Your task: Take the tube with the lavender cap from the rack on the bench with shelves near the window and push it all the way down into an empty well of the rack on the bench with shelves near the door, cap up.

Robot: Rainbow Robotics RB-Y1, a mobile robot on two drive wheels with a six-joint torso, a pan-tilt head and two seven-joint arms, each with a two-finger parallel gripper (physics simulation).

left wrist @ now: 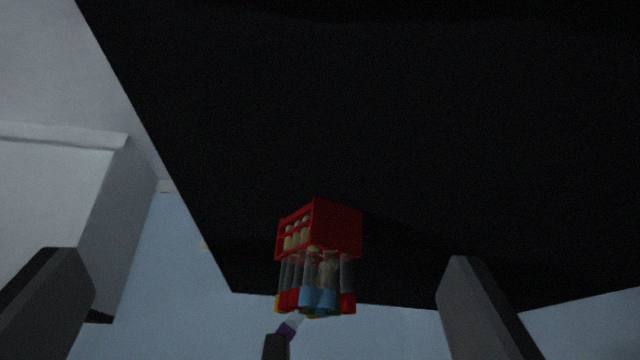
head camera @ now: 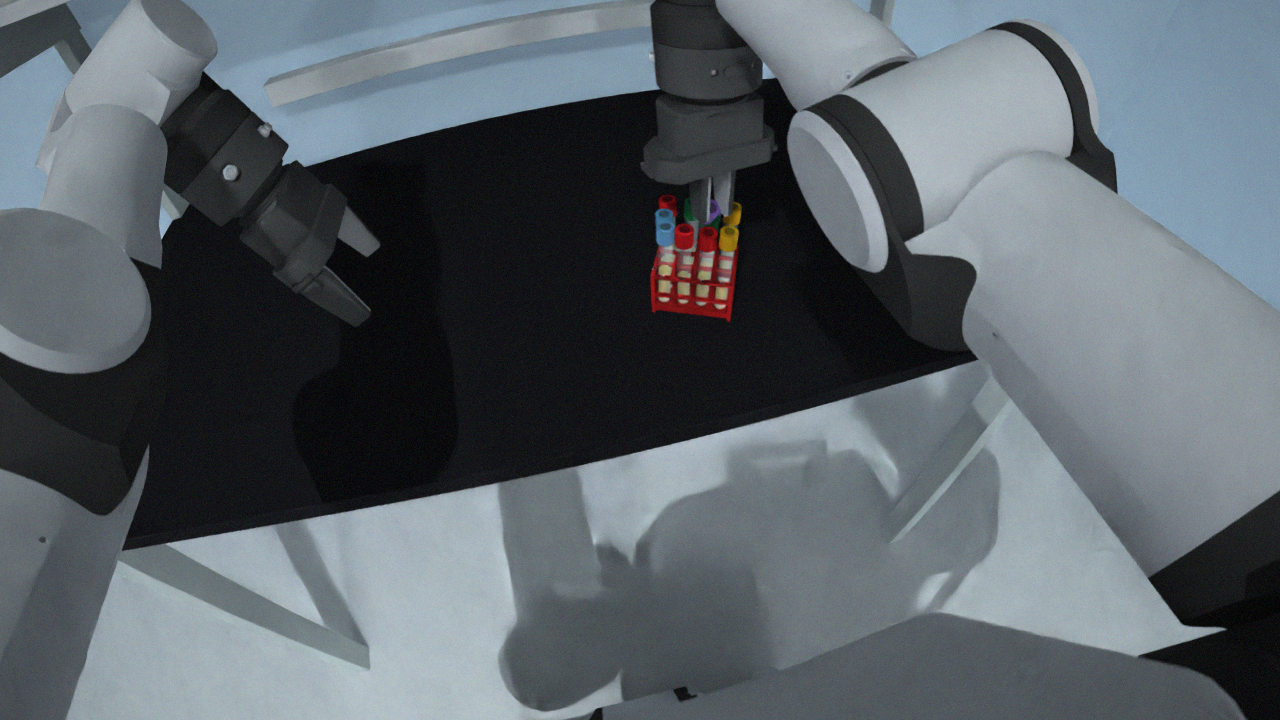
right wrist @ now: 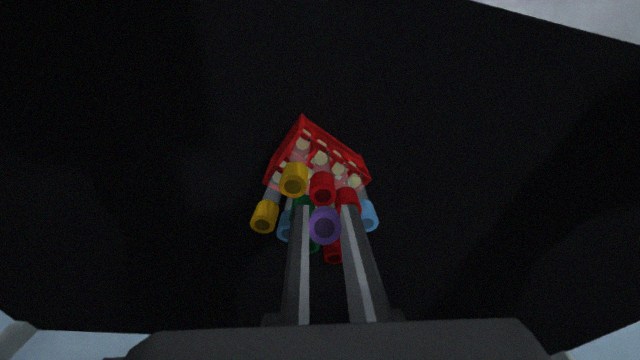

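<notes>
The tube with the lavender cap is between the fingers of my right gripper, which is shut on it, cap up. The held tube is over the back part of the red rack, its cap higher than the other caps. Its lower end is hidden among them, so I cannot tell whether it is in a well. The rack holds tubes with red, blue, green and yellow caps. My left gripper is open and empty, far to the left of the rack.
The rack stands on the black bench top. A pale bar runs behind the bench. A white box-like piece shows at the left of the left wrist view. Pale floor lies in front of the bench.
</notes>
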